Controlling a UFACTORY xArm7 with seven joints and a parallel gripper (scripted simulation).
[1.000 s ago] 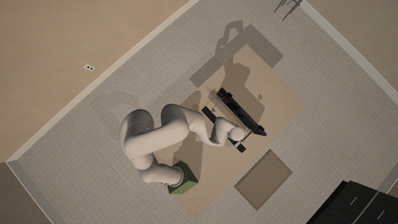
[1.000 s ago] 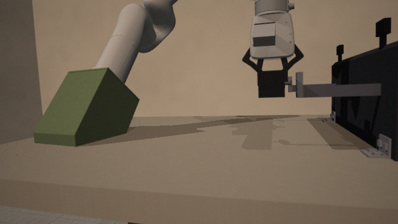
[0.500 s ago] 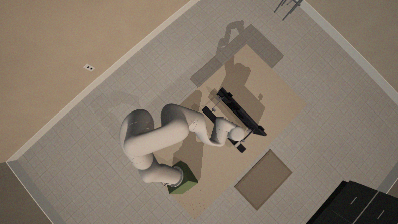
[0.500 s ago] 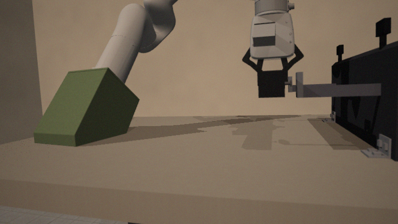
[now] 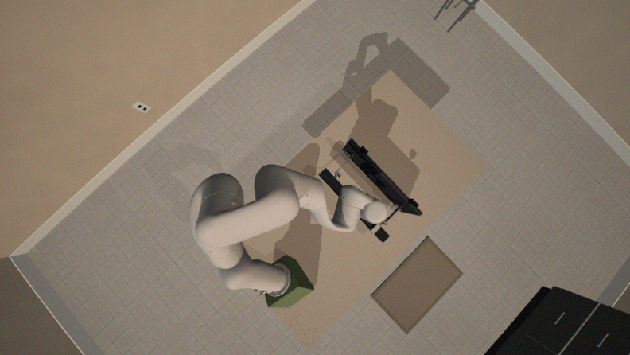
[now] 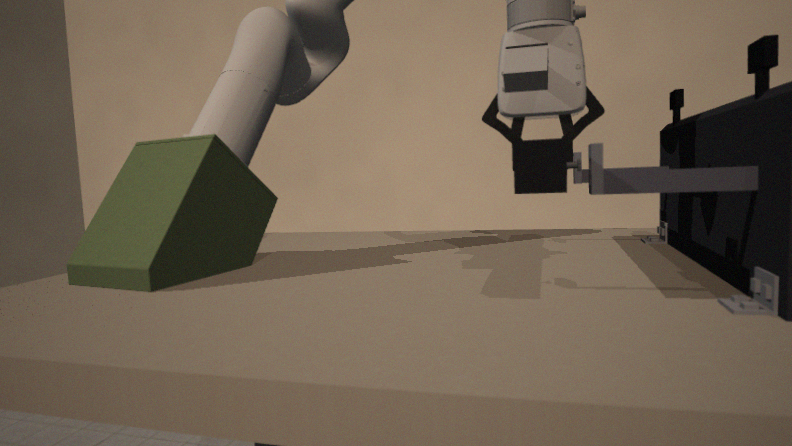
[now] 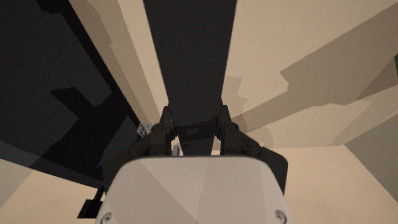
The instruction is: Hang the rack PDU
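The rack PDU lies 20 mm ahead of my hand and 10 mm below it. From my hand the other things lie so: black upright panel 180 mm ahead, 40 mm below.
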